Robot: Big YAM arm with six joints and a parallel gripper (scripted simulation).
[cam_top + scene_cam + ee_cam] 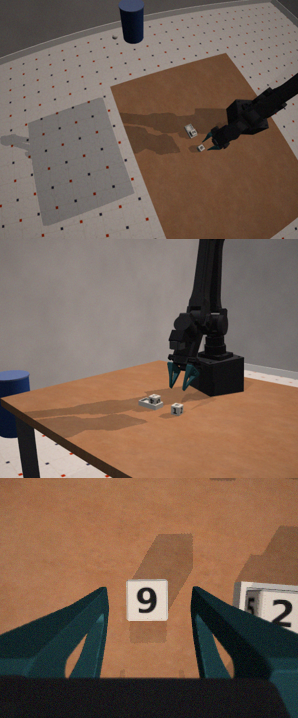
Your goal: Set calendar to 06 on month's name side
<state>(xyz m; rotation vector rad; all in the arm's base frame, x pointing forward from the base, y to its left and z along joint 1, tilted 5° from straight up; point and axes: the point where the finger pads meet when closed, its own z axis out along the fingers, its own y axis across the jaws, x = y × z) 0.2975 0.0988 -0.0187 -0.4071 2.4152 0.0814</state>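
Right now my hand is 70 mm above the white digit cube. From my hand the other things lie so: white tray 100 mm to the right, 80 mm below, 20 mm ahead.
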